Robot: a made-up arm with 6 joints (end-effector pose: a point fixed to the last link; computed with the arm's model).
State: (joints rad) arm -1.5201 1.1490 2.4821 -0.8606 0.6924 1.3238
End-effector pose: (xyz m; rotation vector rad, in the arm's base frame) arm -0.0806 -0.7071 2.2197 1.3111 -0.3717 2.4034
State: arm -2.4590 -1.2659 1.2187 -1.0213 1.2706 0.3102
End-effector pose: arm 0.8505 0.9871 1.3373 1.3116 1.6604 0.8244
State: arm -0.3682 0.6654 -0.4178 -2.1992 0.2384 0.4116
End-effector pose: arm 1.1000 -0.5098 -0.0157 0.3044 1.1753 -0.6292
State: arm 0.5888 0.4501 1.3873 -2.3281 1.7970 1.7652
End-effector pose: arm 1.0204 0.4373 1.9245 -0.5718 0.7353 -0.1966
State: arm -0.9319 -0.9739 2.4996 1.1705 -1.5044 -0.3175
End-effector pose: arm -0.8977 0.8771 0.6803 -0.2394 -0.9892 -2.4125
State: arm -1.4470 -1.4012 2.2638 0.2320 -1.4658 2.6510
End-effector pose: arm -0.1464 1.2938 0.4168 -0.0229 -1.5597 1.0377
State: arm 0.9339 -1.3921 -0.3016 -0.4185 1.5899 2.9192
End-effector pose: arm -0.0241 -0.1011 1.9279 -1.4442 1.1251 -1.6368
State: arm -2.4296 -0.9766 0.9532 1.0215 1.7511 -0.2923
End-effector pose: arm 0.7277 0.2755 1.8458 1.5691 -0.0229 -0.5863
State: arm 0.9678 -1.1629 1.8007 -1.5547 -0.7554 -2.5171
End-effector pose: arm -1.0012 -1.0904 1.0311 -0.2784 0.7329 -2.8762
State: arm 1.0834 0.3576 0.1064 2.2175 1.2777 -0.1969
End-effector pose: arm 0.4665 1.4273 0.8284 0.9414 2.3353 -0.6338
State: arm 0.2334 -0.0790 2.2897 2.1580 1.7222 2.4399
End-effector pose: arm -0.4741 0.1514 2.0052 -1.1298 -1.1249 0.7757
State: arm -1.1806 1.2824 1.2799 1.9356 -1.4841 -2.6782
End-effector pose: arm 0.4699 -1.7457 1.0284 -0.6427 0.5464 -2.6377
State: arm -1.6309 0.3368 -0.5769 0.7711 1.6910 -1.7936
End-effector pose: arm 0.1698 -1.2532 0.5831 -0.4733 -0.4348 -0.7385
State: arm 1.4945 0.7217 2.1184 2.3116 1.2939 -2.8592
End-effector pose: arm -0.1428 0.9295 2.1951 -0.6926 -1.8683 1.4912
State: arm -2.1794 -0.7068 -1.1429 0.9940 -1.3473 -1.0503
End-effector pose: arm -0.6807 -0.6472 0.5816 1.0687 2.3371 -1.1001
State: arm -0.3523 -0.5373 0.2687 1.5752 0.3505 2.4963
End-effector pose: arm 0.8688 -0.1363 2.1435 0.3331 -0.7185 0.2365
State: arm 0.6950 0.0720 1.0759 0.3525 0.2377 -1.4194
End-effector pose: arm 0.5924 0.6164 2.4500 -0.0360 -1.3159 0.3583
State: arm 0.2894 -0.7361 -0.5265 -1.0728 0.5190 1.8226
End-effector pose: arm 1.1063 0.2322 1.5994 -2.1576 -0.0216 -0.5796
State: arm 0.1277 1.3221 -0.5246 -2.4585 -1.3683 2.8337
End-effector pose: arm 0.7086 0.2575 -0.3155 -1.1682 -0.1132 0.9923
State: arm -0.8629 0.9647 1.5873 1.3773 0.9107 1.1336
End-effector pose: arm 1.2395 -0.9838 1.8012 1.5913 -0.2211 0.5676
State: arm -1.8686 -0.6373 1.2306 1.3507 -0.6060 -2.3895
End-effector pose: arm 0.0359 0.4892 2.3626 -1.4493 -1.3019 -2.1935
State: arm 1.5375 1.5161 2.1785 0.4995 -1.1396 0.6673
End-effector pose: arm 0.1055 1.7841 1.4163 -2.4889 -1.2869 0.8135
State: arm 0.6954 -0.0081 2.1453 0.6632 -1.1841 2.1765
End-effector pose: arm -0.1885 -0.2391 2.2890 2.6964 -0.4117 1.1236
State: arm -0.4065 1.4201 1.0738 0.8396 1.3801 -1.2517
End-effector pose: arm 1.8072 -0.4779 0.7036 -1.0388 -0.8801 0.1723
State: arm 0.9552 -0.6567 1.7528 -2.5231 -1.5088 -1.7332
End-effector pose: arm -0.7546 -0.7754 1.6159 0.7849 0.6031 -2.6833
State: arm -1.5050 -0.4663 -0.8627 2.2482 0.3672 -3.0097
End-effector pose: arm 0.1742 -1.2031 0.6577 -0.2077 0.8567 -0.8924
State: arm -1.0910 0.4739 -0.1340 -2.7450 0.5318 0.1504
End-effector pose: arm 0.6128 -1.3336 0.3896 1.3316 0.3561 -1.6704
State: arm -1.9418 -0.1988 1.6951 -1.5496 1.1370 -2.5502
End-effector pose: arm -0.1076 0.4404 2.2877 -0.2242 -2.0464 1.4295
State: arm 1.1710 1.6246 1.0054 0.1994 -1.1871 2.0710
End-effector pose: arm 0.6030 1.5264 -0.0961 0.8849 1.0445 -1.1497
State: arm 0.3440 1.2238 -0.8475 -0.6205 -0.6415 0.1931
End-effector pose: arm 0.0551 0.1642 -0.2506 -0.3838 2.0485 1.7736
